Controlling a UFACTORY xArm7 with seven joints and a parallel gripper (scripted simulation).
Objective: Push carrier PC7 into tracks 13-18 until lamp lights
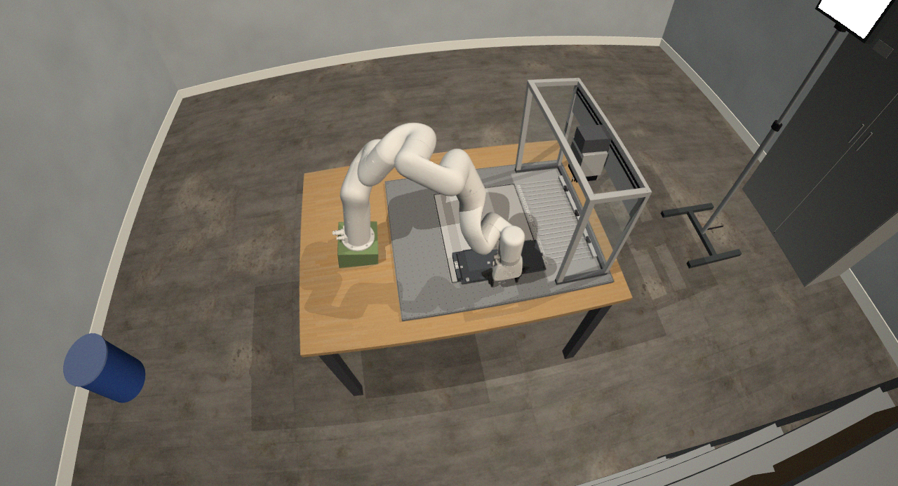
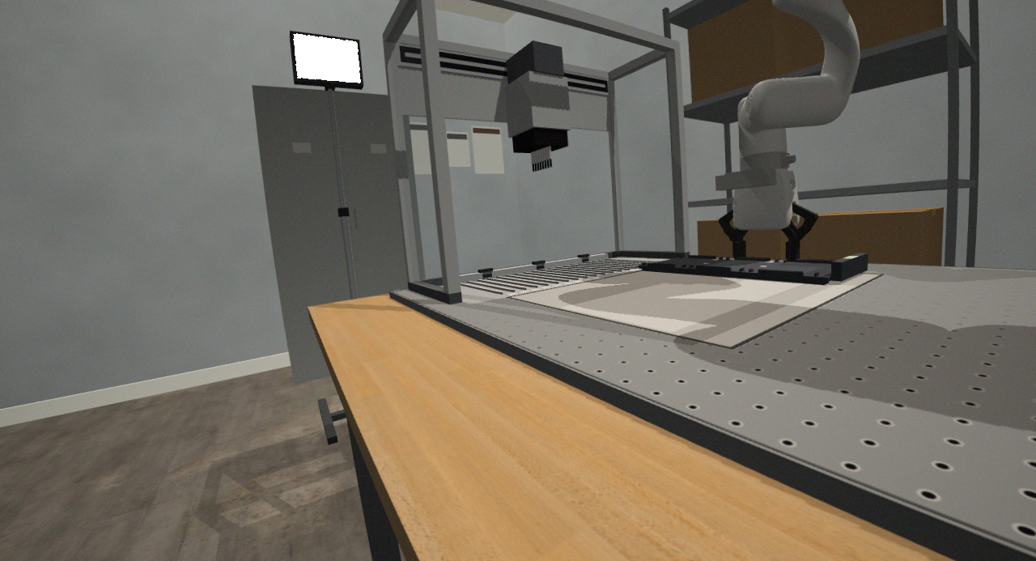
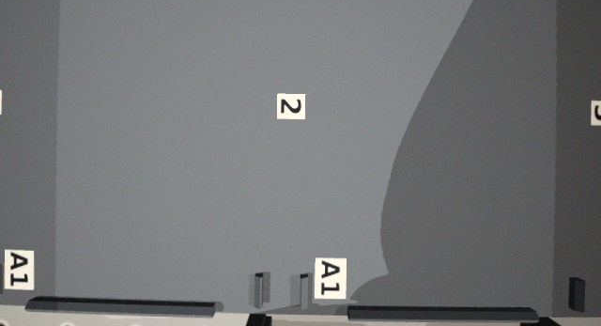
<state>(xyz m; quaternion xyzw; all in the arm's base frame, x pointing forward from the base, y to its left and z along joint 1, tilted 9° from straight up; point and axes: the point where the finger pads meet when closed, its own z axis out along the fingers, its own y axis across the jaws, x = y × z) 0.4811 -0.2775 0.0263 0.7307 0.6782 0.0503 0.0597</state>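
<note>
The carrier PC7 is 8 cm to the left of my hand and 1 cm ahead of it. Also, from my hand: dark pipetting head: 35 cm ahead, 33 cm above, 22 cm to the left.
</note>
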